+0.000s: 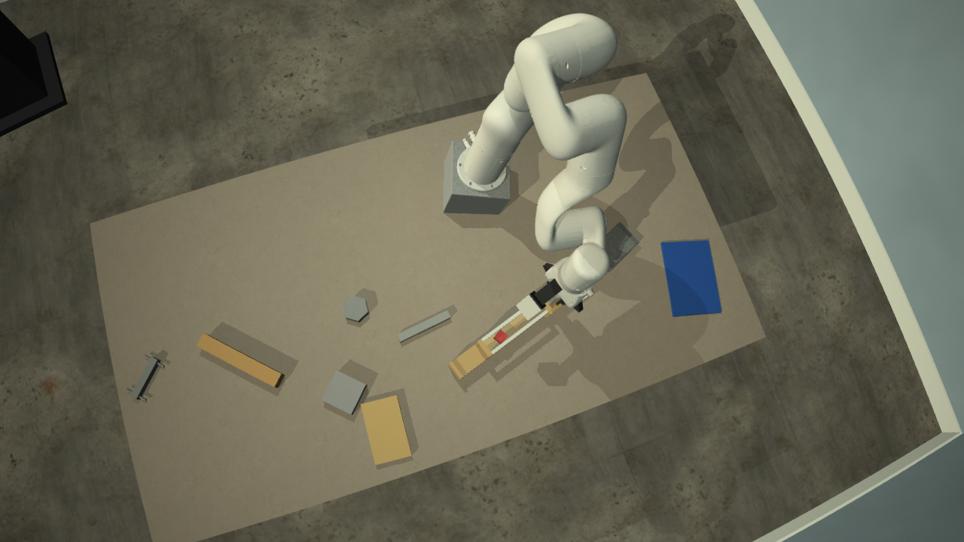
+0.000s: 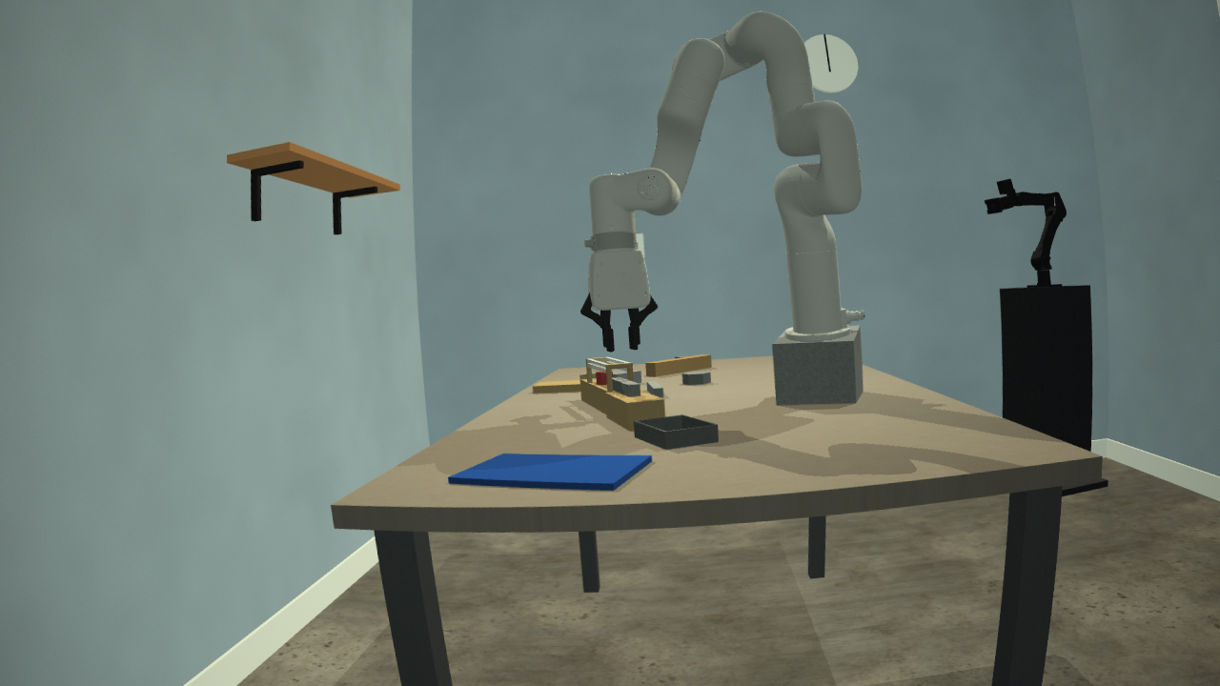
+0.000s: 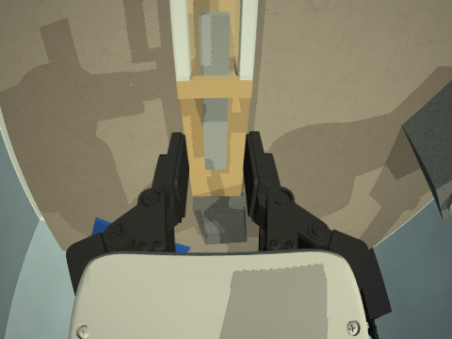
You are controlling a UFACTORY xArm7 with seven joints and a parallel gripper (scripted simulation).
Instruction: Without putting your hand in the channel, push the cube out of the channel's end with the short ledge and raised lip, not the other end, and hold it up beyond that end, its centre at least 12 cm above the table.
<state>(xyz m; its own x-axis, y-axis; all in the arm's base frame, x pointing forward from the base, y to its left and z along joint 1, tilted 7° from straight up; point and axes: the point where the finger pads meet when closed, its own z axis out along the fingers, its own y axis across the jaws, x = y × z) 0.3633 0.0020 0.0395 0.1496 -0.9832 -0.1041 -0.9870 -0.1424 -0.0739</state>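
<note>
My gripper is now 12 cm to the left of the channel, 8 cm above it and 2 cm short of it. The rest, counted from my hand: tan plate (50 cm to the right, 13 cm below, 9 cm ahead); blue mat (41 cm to the left, 13 cm below, 13 cm ahead); dark tray (25 cm to the left, 13 cm below, 5 cm behind).
</note>
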